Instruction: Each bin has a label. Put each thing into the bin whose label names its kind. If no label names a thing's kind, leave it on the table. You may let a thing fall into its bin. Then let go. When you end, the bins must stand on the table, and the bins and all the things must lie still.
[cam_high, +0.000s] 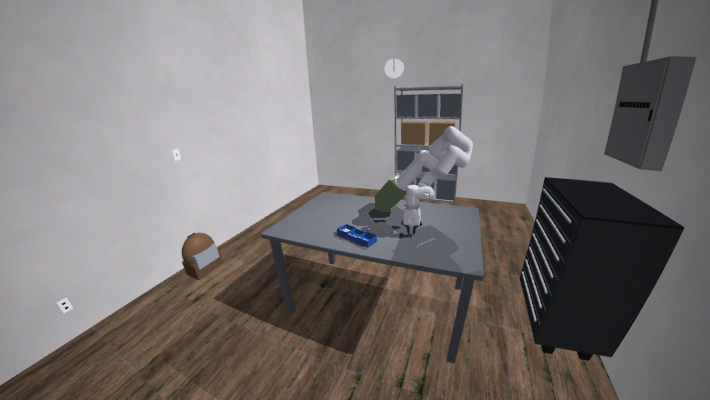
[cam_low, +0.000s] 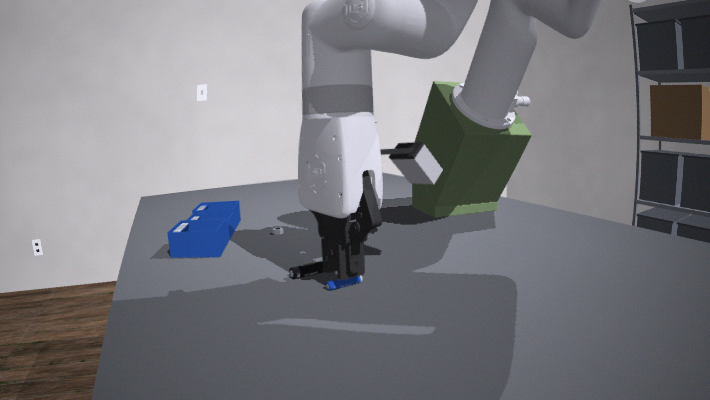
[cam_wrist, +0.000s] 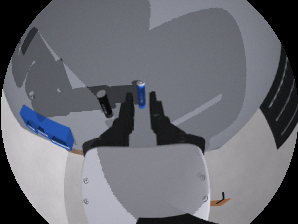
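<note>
My hand is 3 cm above the blue battery. The rest, counted from my hand: blue bin (16 cm ahead, 29 cm to the right, 2 cm below); small nut (4 cm ahead, 27 cm to the right, 3 cm below); black battery (3 cm ahead, 5 cm to the right, 3 cm below).
</note>
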